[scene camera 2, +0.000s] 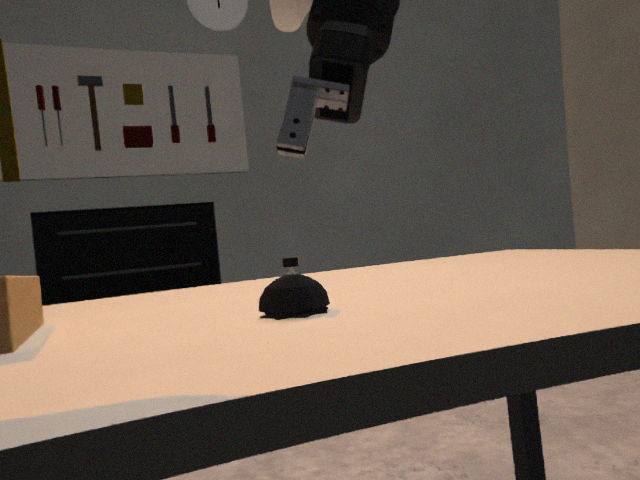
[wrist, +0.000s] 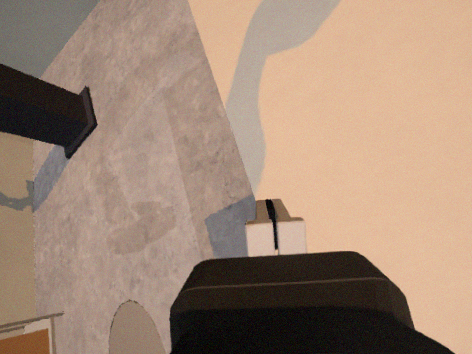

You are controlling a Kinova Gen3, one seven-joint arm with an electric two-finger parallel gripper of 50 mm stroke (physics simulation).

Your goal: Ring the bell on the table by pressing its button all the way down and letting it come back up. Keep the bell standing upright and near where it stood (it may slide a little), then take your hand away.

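Frame: origin at the arm's base, x ahead, y left, z up, level; centimetres.
Seen in the pictures: gripper, fingertip midpoint: [scene camera 2: 290, 150] [wrist: 269, 215].
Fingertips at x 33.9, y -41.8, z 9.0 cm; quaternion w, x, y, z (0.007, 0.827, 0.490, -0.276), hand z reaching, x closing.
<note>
Offsets run from my fingertips to a thing's top centre. Level surfaces: height alone.
A black domed bell @(dz -9.2, dx +8.7, dy +19.7 cm) [scene camera 2: 293, 296] stands upright on the pale table @(dz -15.8 cm) [scene camera 2: 439, 304] [wrist: 375, 150] in the scene view. Its small dark button @(dz -9.2, dx +8.7, dy +19.7 cm) [scene camera 2: 290, 261] stands up above the dome on a short light stem. The bell does not show in the wrist view. My gripper [scene camera 2: 291, 150] [wrist: 269, 215] is shut with nothing between its fingers. In the scene view it hangs tilted, well above the bell, with a wide gap between the fingertips and the button. In the wrist view the two fingertips meet over the table's edge.
A tan box [scene camera 2: 19, 312] stands on the table at the far left of the scene view. A tool board [scene camera 2: 227, 113] hangs on the wall behind, with a black cabinet [scene camera 2: 124, 248] below it. A dark beam [wrist: 40, 107] shows at the left of the wrist view.
</note>
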